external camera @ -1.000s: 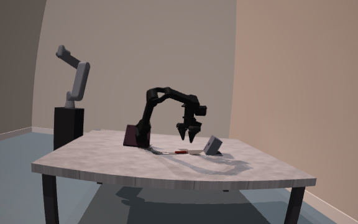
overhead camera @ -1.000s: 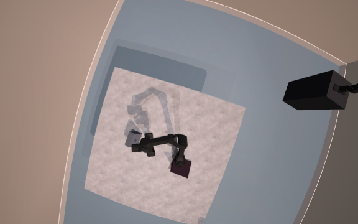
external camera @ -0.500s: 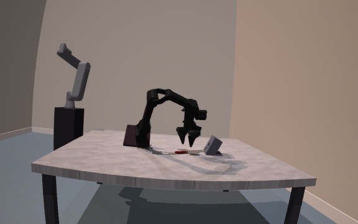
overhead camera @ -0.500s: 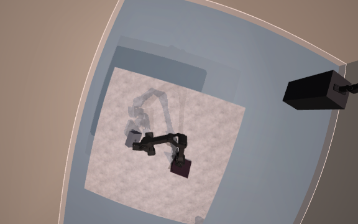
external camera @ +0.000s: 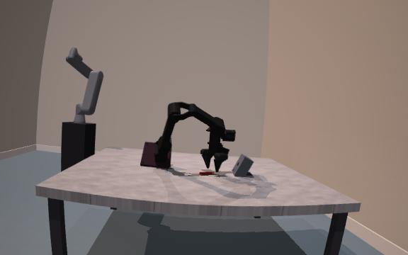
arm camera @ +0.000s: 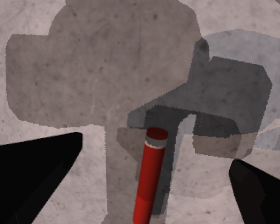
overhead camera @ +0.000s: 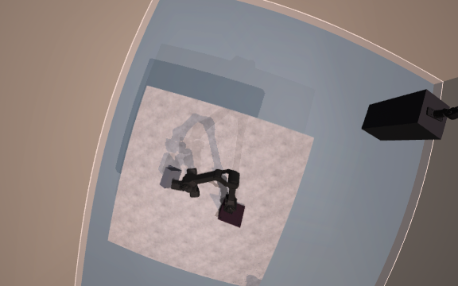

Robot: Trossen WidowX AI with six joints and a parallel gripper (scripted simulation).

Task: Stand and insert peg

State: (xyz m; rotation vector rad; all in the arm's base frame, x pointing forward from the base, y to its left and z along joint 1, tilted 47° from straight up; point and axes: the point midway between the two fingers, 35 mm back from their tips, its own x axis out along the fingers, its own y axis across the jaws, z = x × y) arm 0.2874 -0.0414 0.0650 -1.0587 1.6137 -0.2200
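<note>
The red peg lies 20 mm below my gripper tip, 10 mm to the right of it and 10 mm behind it. From my gripper tip the other things lie so: sloped panel (160 mm ahead, 60 mm to the left, 20 mm above).
</note>
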